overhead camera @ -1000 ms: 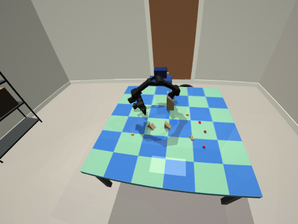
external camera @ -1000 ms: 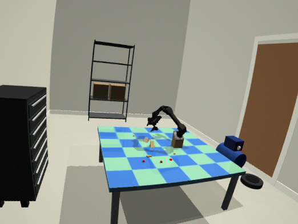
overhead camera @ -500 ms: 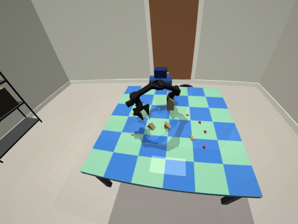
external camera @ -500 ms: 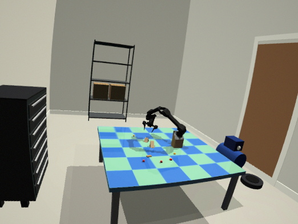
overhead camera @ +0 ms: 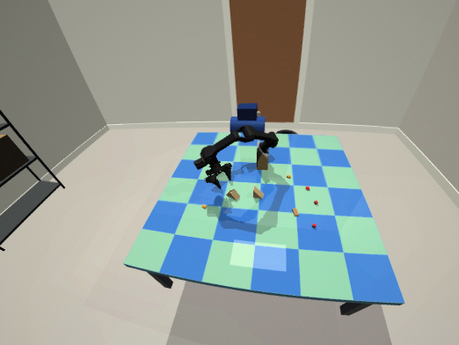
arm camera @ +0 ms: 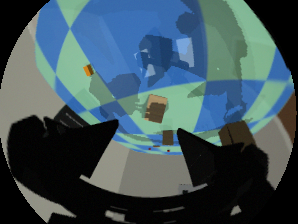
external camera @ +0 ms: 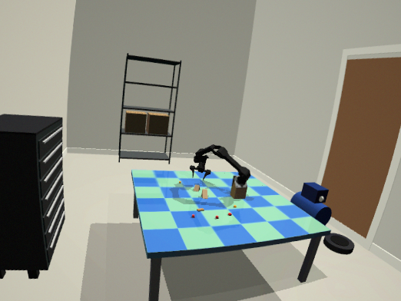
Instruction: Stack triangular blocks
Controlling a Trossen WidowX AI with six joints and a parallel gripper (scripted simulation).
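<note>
My gripper tip is now 10 mm short of the triangular block, 40 mm to the right of it and 60 mm above it. The rest, counted from my gripper tip: small brown piece: 60 mm ahead, 420 mm to the left, 80 mm below.
</note>
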